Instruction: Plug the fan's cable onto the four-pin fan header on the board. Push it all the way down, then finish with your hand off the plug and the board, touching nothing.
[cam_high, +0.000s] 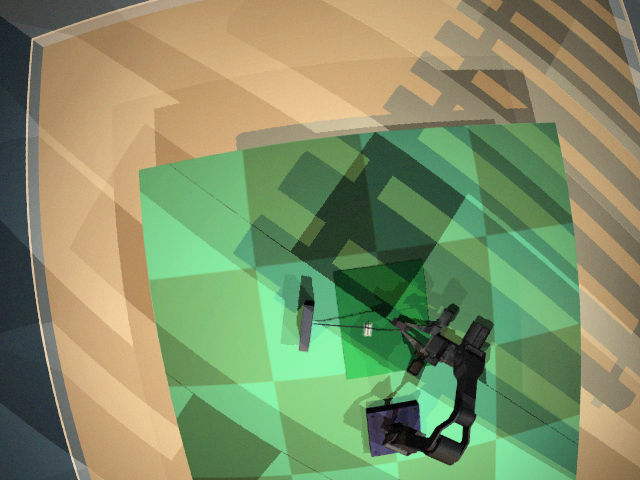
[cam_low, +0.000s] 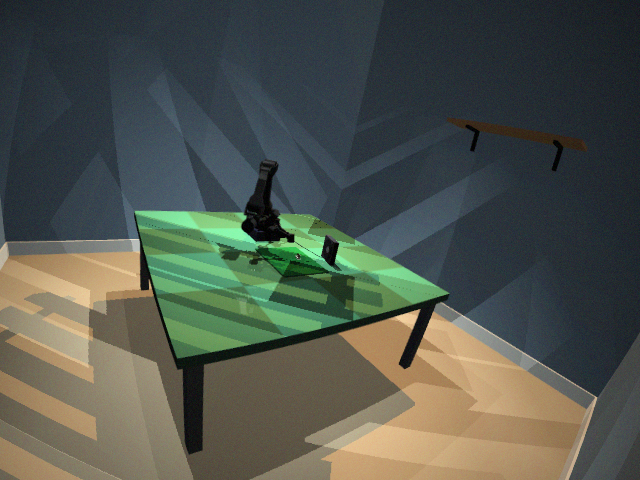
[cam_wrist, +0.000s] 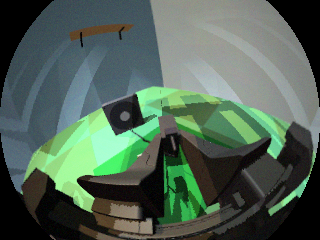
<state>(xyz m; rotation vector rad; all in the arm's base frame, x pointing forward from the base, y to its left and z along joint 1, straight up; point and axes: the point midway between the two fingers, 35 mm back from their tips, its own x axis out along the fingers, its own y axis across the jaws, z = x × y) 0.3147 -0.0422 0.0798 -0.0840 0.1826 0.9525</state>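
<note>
My gripper tip is now 30 mm to the right of the green board and 140 mm above it. The rest, counted from my gripper tip: black fan 10 mm ahead, 230 mm to the left, 70 mm below; then white four-pin header 20 mm behind, 80 mm to the left, 130 mm below; then dark plug 10 mm to the left, 10 mm below.
</note>
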